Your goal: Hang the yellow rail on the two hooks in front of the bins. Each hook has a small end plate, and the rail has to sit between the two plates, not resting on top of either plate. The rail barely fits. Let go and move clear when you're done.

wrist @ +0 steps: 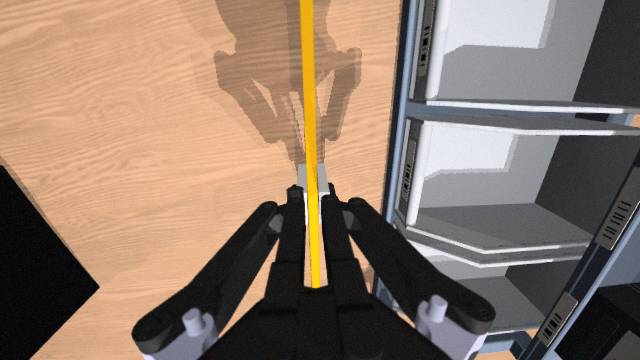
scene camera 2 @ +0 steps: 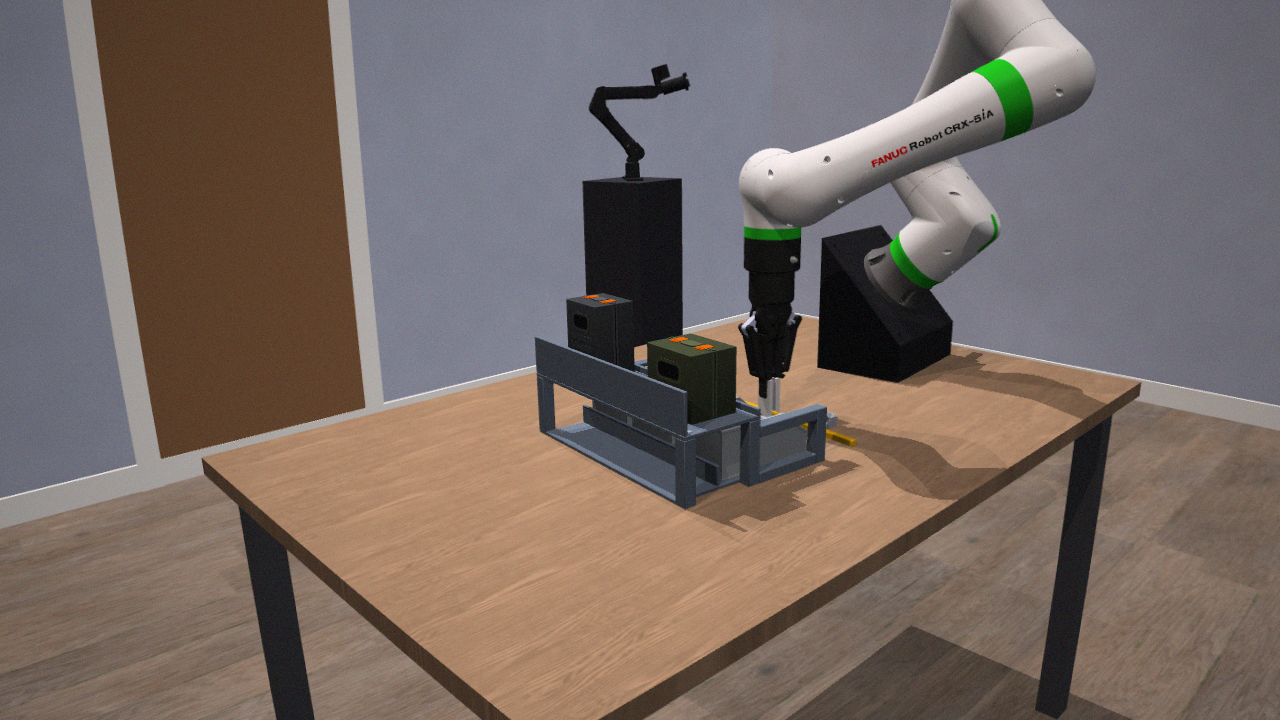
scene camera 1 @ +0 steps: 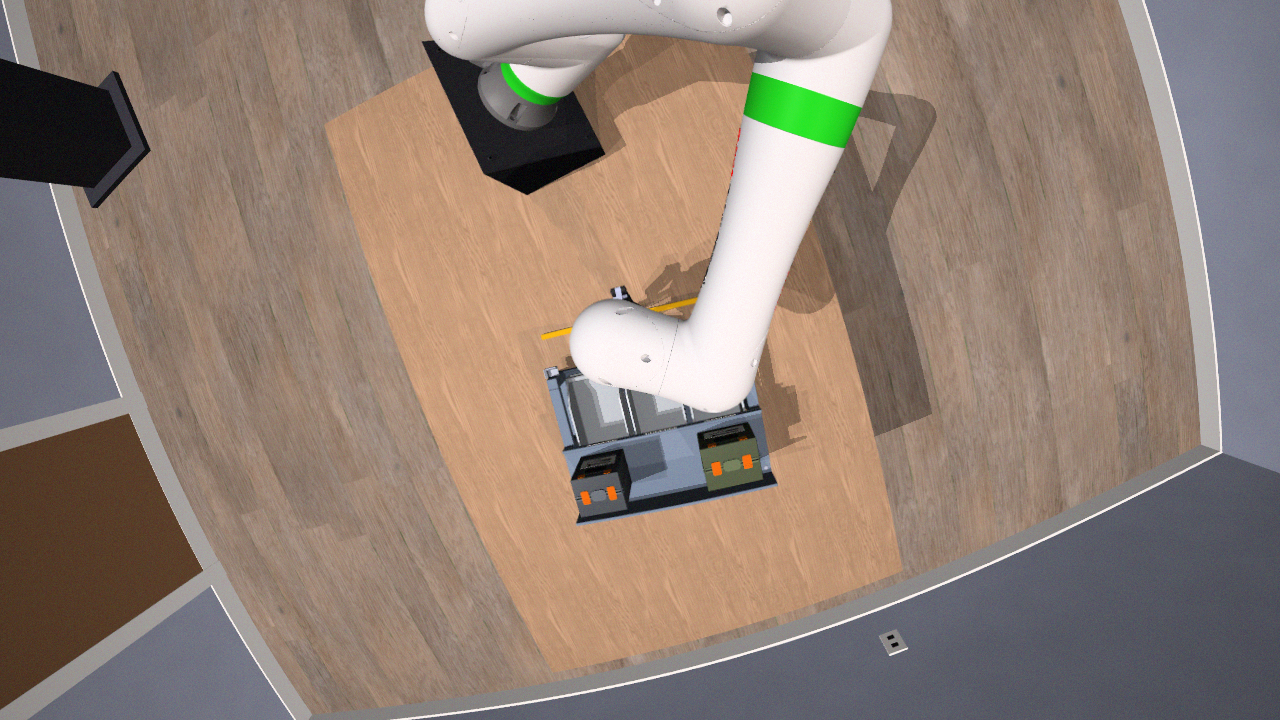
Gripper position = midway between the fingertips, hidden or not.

Note:
In view: the gripper (scene camera 2: 768,414).
The gripper also shows in the wrist view (wrist: 312,176).

